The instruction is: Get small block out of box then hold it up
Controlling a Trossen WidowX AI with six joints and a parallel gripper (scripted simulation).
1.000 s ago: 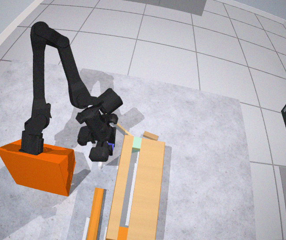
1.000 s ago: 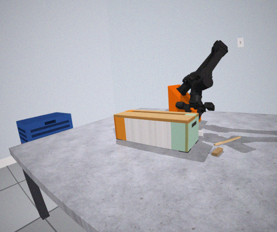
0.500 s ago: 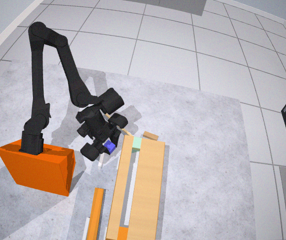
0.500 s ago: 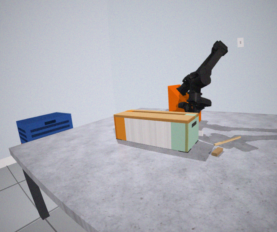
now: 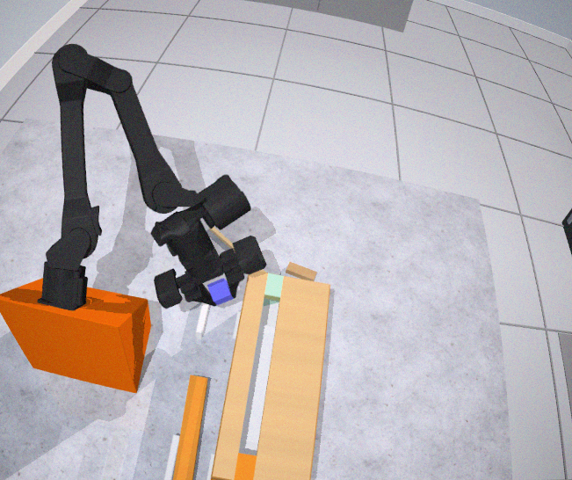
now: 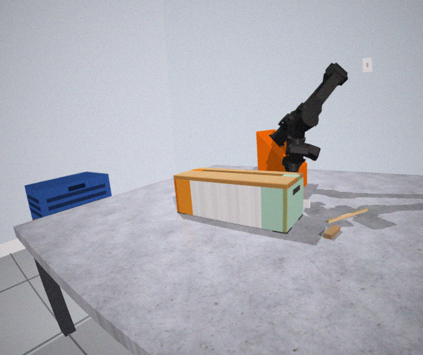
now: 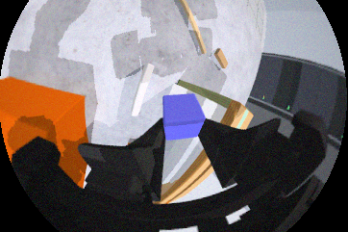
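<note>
The blue block lies 1 cm to the left of my gripper tip, 1 cm behind it and 1 cm above it. From my gripper tip the other things lie so: tan box: 15 cm to the right, 6 cm ahead, 2 cm below; then thin wooden stick: 18 cm to the left, 8 cm below, 1 cm ahead.
</note>
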